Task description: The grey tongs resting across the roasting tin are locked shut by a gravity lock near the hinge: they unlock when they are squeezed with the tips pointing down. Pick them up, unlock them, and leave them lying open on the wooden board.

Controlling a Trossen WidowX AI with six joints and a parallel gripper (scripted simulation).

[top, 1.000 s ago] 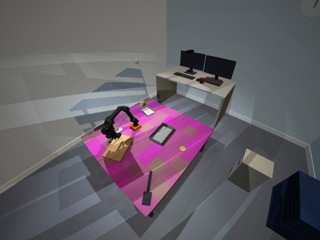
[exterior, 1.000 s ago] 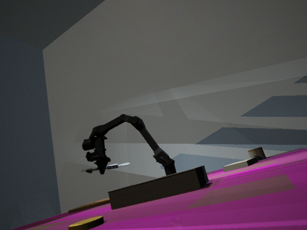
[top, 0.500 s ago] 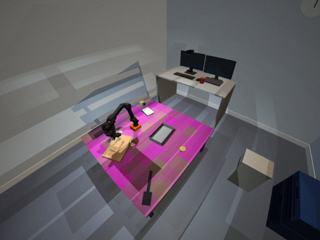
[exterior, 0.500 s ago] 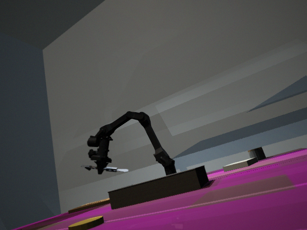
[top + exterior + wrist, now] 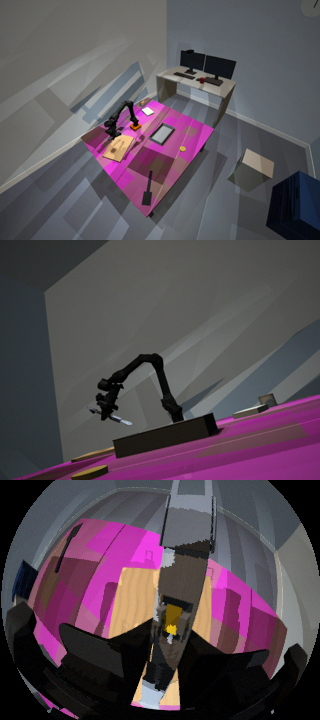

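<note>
Right now my gripper tip is 1 cm past the wooden board, 4 cm to the right of it and 16 cm above it. Also, from my gripper tip: yellow disc 57 cm ahead, 52 cm to the left, 16 cm below; then white pad 25 cm behind, 73 cm to the left, 16 cm below; then black spatula-like tool 60 cm ahead, 5 cm to the right, 17 cm below.
</note>
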